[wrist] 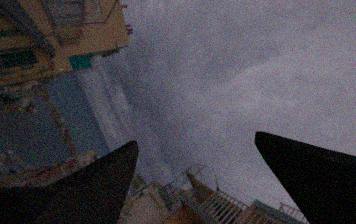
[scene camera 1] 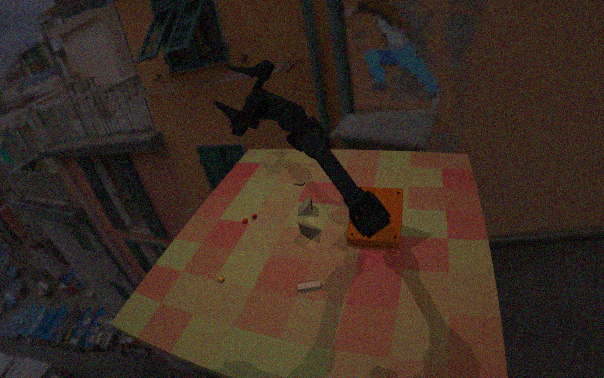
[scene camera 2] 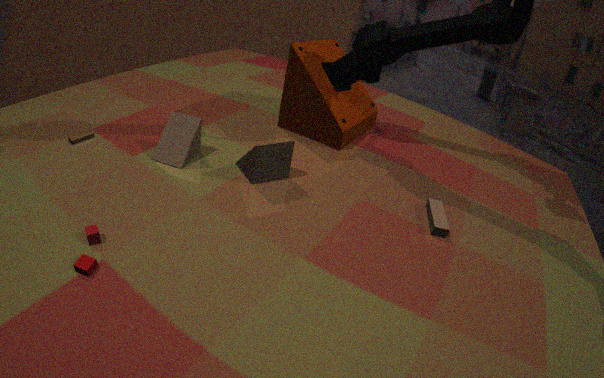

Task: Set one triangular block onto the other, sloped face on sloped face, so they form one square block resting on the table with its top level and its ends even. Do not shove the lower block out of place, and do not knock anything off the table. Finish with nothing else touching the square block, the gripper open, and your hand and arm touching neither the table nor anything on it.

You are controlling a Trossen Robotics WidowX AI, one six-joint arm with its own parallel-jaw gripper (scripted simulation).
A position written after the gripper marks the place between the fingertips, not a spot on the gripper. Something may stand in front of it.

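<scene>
Open and holding nothing, the gripper point(scene camera 1: 220, 84) point(wrist: 196, 141) appears in both scene camera 1 and the wrist view.
</scene>
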